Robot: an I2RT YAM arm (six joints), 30 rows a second.
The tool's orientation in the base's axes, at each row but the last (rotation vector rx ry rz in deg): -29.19, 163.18, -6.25; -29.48, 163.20, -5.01; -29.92, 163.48, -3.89; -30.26, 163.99, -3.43; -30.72, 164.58, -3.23
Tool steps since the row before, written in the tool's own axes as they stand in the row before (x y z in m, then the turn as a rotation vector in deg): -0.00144, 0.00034, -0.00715, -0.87, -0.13, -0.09; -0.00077, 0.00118, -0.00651, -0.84, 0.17, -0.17; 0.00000, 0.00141, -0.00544, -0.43, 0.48, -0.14; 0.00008, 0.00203, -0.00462, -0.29, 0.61, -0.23; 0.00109, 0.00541, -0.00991, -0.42, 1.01, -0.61
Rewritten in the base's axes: -0.00061, 0.00104, 0.00720, 0.81, 0.19, 0.30; -0.00133, 0.00147, 0.00636, 0.66, 0.46, 0.34; -0.00180, 0.00133, 0.00515, 0.19, 0.60, 0.19; -0.00185, 0.00186, 0.00431, 0.00, 0.67, 0.24; -0.00508, 0.00463, 0.00902, -0.11, 1.09, 0.60
